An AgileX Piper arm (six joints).
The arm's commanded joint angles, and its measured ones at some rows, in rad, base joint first. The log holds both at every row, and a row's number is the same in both.
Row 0, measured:
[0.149 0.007 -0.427 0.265 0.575 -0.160]
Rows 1 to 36, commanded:
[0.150 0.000 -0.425 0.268 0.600 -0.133]
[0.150 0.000 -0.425 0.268 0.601 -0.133]
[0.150 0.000 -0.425 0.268 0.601 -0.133]
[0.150 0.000 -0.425 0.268 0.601 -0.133]
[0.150 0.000 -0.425 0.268 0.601 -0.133]
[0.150 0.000 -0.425 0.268 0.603 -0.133]
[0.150 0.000 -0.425 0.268 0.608 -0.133]
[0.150 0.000 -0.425 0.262 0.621 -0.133]
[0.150 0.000 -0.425 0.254 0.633 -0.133]
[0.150 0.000 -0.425 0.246 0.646 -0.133]
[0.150 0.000 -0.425 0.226 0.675 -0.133]
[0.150 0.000 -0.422 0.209 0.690 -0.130]
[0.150 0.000 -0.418 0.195 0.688 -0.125]
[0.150 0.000 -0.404 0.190 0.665 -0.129]
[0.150 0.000 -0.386 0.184 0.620 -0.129]
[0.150 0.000 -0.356 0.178 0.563 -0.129]
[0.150 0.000 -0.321 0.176 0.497 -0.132]
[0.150 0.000 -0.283 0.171 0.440 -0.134]
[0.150 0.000 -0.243 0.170 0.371 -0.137]
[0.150 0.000 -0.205 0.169 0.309 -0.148]
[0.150 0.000 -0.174 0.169 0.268 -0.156]
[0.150 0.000 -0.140 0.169 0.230 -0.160]
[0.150 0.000 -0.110 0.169 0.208 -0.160]
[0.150 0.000 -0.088 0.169 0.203 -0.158]
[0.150 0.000 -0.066 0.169 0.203 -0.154]
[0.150 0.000 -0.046 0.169 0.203 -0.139]
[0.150 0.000 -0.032 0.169 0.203 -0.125]
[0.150 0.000 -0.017 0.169 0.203 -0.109]
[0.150 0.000 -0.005 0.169 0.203 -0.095]
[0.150 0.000 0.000 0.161 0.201 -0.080]
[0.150 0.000 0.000 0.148 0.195 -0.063]
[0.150 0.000 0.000 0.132 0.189 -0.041]
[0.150 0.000 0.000 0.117 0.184 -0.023]
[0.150 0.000 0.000 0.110 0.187 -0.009]
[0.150 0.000 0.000 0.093 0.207 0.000]
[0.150 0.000 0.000 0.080 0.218 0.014]
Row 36, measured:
[0.149 0.007 -0.005 0.135 0.203 -0.041]
